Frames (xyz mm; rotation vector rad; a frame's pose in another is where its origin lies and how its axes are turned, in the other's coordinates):
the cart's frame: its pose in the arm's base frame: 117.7 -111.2 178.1 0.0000 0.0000 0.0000
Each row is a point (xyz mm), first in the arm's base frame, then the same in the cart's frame.
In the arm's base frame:
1: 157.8 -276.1 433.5
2: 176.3 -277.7 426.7
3: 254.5 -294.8 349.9
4: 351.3 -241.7 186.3
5: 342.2 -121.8 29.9
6: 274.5 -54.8 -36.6
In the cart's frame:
1: 40.1 -164.9 255.4
2: 58.6 -166.5 248.6
3: 136.8 -183.6 171.8
4: 233.6 -130.5 8.2
5: 224.5 -10.6 -148.2
6: 156.8 56.4 -214.7

